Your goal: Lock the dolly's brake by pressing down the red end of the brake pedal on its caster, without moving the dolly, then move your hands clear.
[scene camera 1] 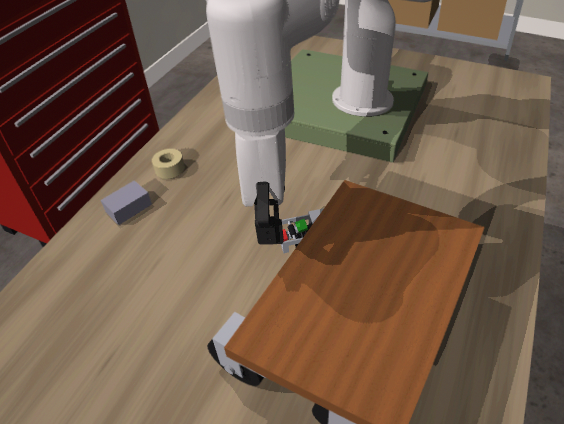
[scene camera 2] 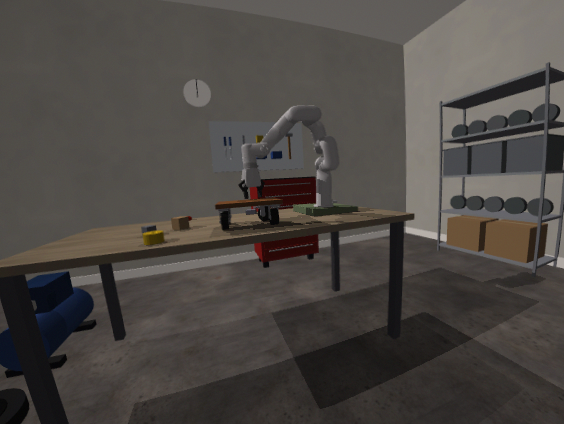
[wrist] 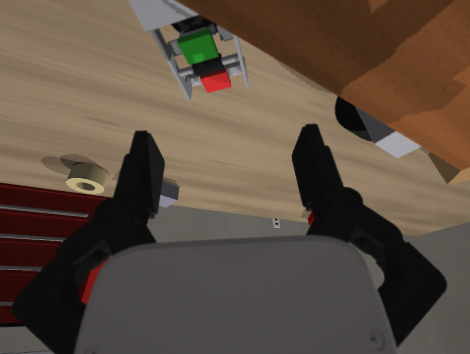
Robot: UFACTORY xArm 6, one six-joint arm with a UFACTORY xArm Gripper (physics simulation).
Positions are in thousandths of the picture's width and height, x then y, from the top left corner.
dolly: scene camera 1 629,754; scene camera 2 400,518; wrist 839,213
